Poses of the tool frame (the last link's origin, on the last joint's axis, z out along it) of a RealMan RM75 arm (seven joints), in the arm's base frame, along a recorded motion.
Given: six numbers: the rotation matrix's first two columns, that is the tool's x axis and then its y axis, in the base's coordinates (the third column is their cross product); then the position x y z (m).
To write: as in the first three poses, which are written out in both.
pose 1, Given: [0.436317 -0.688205 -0.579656 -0.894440 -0.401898 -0.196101 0.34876 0.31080 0.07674]
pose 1, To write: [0.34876 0.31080 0.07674 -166.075 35.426 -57.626]
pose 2, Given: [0.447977 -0.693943 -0.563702 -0.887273 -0.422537 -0.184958 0.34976 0.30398 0.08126]
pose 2, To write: [0.34976 0.30398 0.08126 -167.060 34.312 -57.156]
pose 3, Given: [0.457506 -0.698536 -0.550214 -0.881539 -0.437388 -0.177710 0.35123 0.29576 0.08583]
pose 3, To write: [0.35123 0.29576 0.08583 -167.712 33.382 -56.777]
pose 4, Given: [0.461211 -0.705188 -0.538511 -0.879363 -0.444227 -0.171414 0.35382 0.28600 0.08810]
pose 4, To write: [0.35382 0.28600 0.08810 -168.262 32.582 -56.814]
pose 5, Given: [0.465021 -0.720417 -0.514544 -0.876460 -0.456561 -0.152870 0.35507 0.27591 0.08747]
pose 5, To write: [0.35507 0.27591 0.08747 -169.730 30.967 -57.158]
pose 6, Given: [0.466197 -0.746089 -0.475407 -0.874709 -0.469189 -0.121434 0.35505 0.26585 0.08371]
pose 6, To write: [0.35505 0.26585 0.08371 -172.066 28.386 -58.001]
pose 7, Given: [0.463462 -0.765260 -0.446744 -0.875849 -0.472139 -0.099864 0.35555 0.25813 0.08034]
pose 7, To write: [0.35555 0.25813 0.08034 -173.591 26.535 -58.800]
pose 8, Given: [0.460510 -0.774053 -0.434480 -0.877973 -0.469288 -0.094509 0.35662 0.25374 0.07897]
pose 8, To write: [0.35662 0.25374 0.07897 -173.977 25.752 -59.250]
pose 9, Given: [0.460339 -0.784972 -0.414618 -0.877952 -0.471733 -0.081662 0.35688 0.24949 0.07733]
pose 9, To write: [0.35688 0.24949 0.07733 -174.851 24.495 -59.611]
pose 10, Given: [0.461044 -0.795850 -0.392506 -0.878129 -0.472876 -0.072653 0.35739 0.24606 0.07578]
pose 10, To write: [0.35739 0.24606 0.07578 -175.469 23.111 -59.916]
